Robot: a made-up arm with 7 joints.
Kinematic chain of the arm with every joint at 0, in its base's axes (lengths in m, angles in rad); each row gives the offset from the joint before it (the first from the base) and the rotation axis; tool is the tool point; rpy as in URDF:
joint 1: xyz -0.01 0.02 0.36 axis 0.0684 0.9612 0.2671
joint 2: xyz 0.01 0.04 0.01 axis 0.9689 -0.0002 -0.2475
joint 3: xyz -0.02 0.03 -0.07 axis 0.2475 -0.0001 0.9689
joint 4: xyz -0.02 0 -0.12 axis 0.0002 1 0
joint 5: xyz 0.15 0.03 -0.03 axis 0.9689 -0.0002 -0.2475
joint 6: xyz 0.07 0.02 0.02 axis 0.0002 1 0
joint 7: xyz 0.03 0 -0.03 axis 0.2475 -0.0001 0.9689
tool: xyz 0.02 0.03 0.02 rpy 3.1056 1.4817 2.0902
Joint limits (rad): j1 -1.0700..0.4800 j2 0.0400..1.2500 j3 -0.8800..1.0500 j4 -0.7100..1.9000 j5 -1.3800..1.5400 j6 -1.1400..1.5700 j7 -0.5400..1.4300
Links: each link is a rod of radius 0.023 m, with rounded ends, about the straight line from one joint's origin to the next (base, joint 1, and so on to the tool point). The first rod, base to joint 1, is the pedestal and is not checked.
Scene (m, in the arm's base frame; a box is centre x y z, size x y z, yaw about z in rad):
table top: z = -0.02
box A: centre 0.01 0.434 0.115 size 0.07 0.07 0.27 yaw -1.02
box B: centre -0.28 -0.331 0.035 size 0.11 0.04 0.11 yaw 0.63
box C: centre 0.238 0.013 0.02 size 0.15 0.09 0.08 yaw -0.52
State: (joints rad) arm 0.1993 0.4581 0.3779 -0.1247 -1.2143 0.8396 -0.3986
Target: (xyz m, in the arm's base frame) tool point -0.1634 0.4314 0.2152
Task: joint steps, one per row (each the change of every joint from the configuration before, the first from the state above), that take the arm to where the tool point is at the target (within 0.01 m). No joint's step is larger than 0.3 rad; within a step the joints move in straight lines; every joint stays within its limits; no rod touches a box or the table.
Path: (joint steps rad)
1: -0.0336 -0.0958 0.0782 0.1658 -0.0102 0.1851 -0.0493
2: -0.0336 -0.0958 0.0782 0.1659 -0.0102 0.1851 -0.0493
3: 0.0709 -0.1132 0.1859 0.1342 -0.0575 0.0739 0.1682
4: 0.0710 -0.1133 0.1860 0.1343 -0.0575 0.0739 0.1683
5: 0.1030 0.2805 0.0719 0.1541 0.2652 -0.0880 0.0915
6: 0.1030 0.2806 0.0719 0.1542 0.2651 -0.0881 0.0914

